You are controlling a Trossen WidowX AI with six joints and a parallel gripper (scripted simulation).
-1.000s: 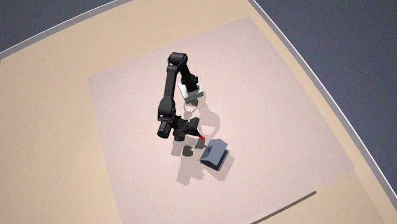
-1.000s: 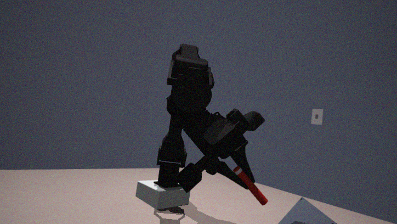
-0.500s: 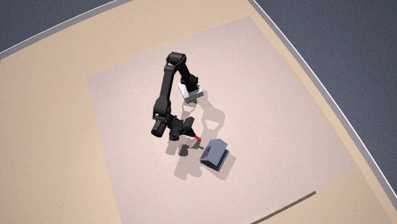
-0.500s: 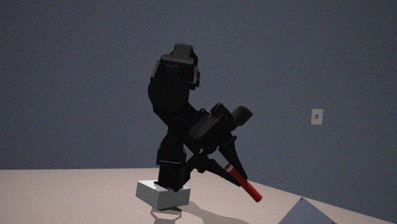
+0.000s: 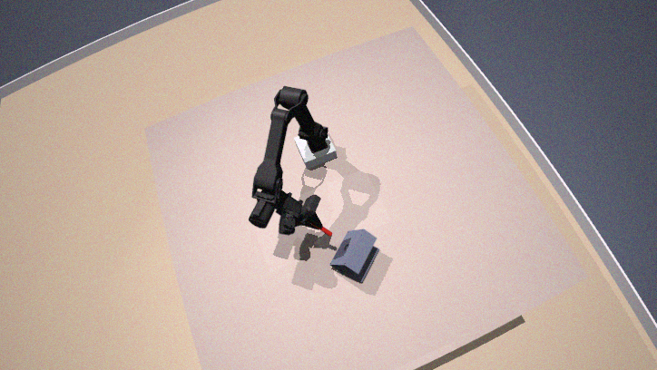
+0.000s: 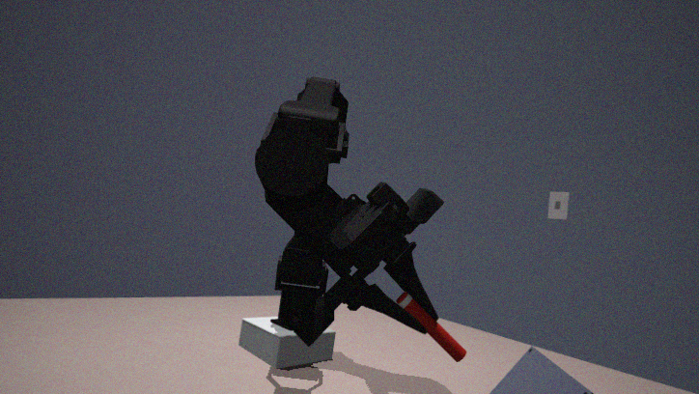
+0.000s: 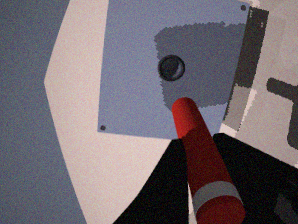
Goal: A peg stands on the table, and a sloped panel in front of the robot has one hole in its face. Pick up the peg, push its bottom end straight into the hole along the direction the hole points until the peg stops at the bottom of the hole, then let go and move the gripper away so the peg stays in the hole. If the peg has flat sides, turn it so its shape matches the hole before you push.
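Right now my gripper tip is 9 cm short of the sloped panel, 8 cm above it and 7 cm to the right of it. Also, from my gripper tip: red round peg 1 cm to the right, 1 cm behind, 1 cm above.
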